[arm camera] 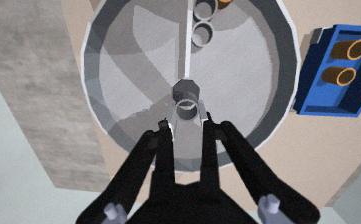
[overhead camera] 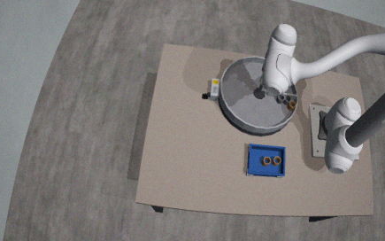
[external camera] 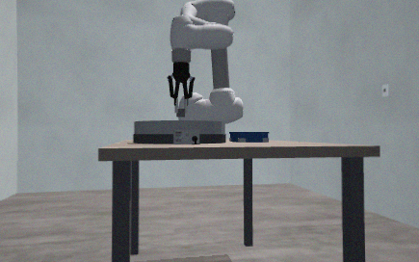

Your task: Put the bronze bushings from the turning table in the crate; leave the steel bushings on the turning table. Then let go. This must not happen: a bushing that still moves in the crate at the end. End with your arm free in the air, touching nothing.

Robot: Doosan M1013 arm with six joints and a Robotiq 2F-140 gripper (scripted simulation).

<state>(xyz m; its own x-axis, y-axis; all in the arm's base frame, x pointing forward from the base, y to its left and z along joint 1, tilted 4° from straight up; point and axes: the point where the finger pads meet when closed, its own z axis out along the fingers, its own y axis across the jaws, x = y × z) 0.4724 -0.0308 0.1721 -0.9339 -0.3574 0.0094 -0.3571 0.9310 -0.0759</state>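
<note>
Right now my hand is 120 mm above the grey turning table. From my hand the other things lie so: blue crate 330 mm to the left, 150 mm below, 110 mm behind.
</note>
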